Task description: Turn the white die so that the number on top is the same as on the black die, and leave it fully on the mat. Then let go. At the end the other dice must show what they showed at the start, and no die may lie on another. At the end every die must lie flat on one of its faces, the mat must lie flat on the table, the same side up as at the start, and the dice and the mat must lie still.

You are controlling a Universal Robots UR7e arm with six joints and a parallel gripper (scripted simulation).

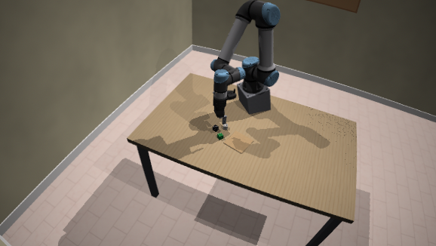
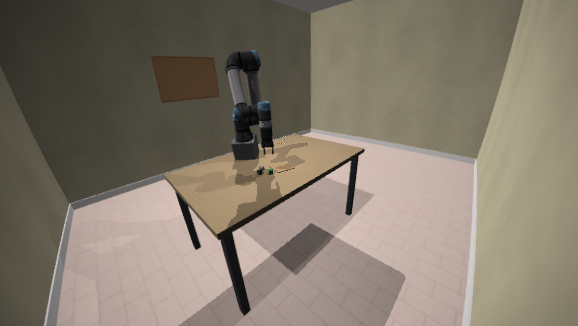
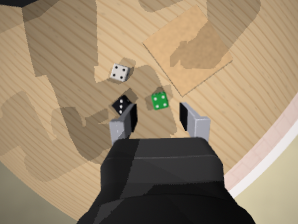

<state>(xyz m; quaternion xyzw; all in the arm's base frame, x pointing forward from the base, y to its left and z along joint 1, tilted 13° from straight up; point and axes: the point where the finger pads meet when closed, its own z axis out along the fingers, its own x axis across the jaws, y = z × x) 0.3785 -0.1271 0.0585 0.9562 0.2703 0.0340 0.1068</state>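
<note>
Right now the white die is 9 cm behind my hand, 1 cm to the left of it and 14 cm below it. From my hand the other things lie so: tan mat (1 cm ahead, 12 cm to the left, 16 cm below); green die (1 cm ahead, 1 cm to the right, 14 cm below); black die (5 cm behind, 5 cm to the right, 14 cm below).
</note>
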